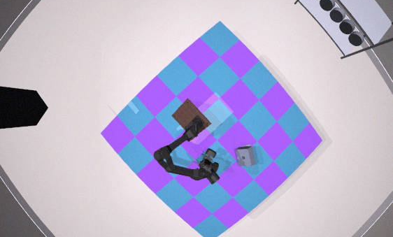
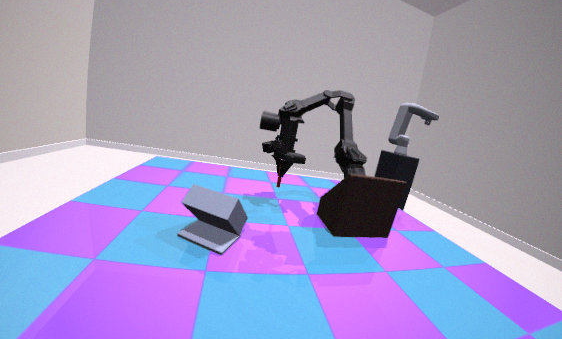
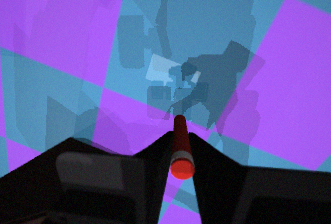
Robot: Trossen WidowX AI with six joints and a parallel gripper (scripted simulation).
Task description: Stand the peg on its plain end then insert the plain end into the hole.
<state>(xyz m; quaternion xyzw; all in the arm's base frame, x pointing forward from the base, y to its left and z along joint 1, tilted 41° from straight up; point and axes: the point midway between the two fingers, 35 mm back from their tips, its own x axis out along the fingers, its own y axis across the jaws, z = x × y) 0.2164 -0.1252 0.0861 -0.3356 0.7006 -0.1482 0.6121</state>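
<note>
Now: gripper tip 21 cm to the right of the grey sloped panel, 20 cm short of it and 5 cm above it. Round my gripper tip: red peg 2 cm above.
</note>
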